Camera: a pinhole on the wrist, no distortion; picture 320 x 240 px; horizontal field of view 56.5 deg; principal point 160.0 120.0 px. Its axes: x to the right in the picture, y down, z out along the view. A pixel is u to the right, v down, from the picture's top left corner.
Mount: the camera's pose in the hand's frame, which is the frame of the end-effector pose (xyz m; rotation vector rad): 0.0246 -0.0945 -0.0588 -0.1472 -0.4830 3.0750
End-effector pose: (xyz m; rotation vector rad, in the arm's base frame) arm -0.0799 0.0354 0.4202 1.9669 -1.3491 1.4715
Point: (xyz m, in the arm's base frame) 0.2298 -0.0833 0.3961
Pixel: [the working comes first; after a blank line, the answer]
In the camera's frame: -0.0488 -0.0071 0.3380

117 114
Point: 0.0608 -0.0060 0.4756
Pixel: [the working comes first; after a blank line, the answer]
In the camera's frame: -0.0592 -0.0293 0.1374

32 56
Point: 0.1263 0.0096 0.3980
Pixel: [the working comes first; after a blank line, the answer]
In the camera's frame: 0.0083 -0.0059 0.2112

172 112
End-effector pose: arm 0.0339 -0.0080 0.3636 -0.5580 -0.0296 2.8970
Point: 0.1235 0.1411 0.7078
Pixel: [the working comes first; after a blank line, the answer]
In the camera's frame: 0.1684 -0.0216 0.3760

293 103
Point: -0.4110 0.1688 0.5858
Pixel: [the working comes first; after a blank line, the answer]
In the camera's frame: -0.3704 -0.1268 0.3807

outside the picture
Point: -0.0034 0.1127 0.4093
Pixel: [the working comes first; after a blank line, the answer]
In the camera's frame: -0.0268 -0.0174 0.1154

91 75
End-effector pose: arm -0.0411 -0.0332 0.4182 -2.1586 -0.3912 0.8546
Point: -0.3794 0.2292 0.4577
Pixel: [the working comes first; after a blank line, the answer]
In the camera's frame: 0.1109 -0.0221 0.4414

235 105
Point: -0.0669 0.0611 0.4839
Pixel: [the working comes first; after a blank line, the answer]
In the camera's frame: 0.0148 -0.0131 0.0989

205 81
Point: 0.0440 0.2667 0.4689
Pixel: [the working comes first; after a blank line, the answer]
In the camera's frame: -0.1869 0.0894 0.1591

outside the picture
